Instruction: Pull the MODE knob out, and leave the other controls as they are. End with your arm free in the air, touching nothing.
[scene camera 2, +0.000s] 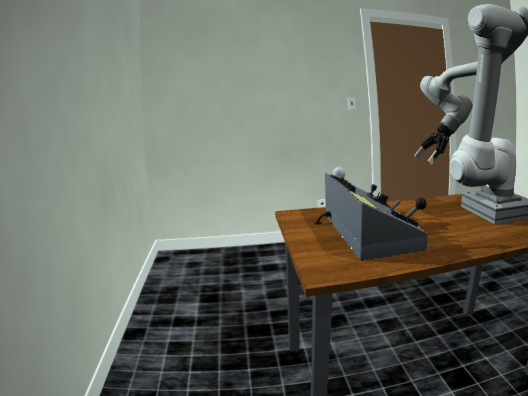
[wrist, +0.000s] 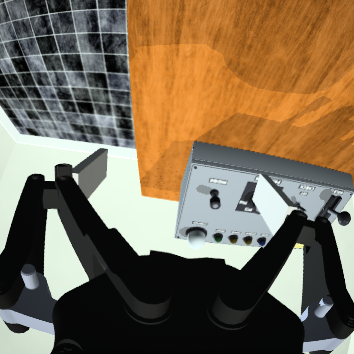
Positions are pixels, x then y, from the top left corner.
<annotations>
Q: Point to my gripper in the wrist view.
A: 182, 174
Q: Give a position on a grey console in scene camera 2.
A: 372, 229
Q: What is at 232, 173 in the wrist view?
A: A grey console.
</annotations>
